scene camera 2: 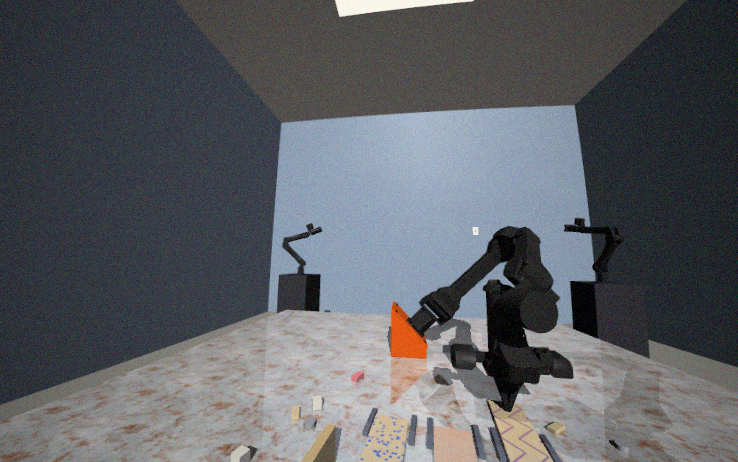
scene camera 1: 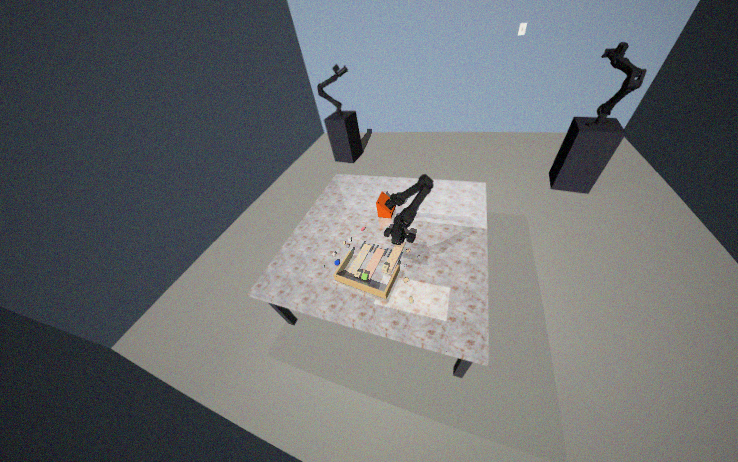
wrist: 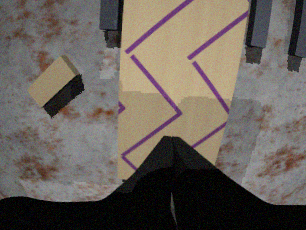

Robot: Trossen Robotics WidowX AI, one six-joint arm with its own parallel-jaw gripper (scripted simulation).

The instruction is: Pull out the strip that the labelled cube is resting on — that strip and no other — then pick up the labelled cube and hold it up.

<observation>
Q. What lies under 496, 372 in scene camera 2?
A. My gripper.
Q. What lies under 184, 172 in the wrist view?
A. My gripper.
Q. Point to a zigzag strip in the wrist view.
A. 177, 74
</observation>
